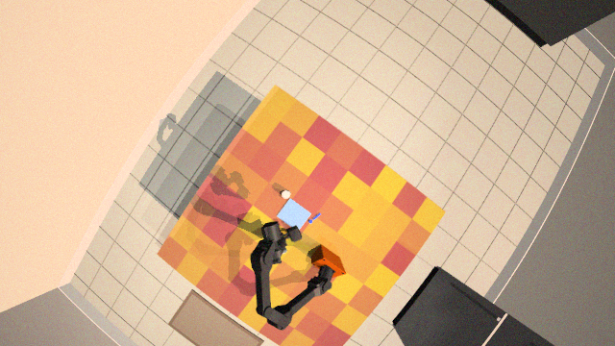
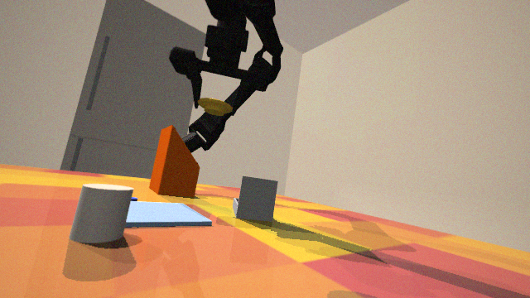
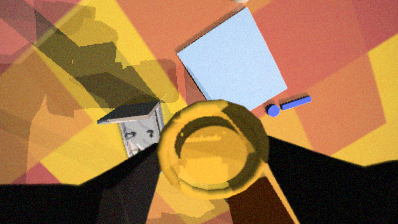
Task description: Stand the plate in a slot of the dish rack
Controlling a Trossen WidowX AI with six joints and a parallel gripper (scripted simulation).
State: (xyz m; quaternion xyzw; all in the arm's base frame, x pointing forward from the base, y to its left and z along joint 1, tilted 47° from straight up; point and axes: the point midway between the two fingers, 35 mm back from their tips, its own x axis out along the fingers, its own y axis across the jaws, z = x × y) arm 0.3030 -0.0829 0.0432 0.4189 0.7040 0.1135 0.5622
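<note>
The dish rack is 2 cm behind my gripper tip, 13 cm to the left of it and 17 cm below it. The rest, counted from my gripper tip: yellow plate 1 cm above; then white cup 11 cm ahead, 14 cm to the right, 17 cm below; then light blue mat 7 cm to the right, 19 cm below.
</note>
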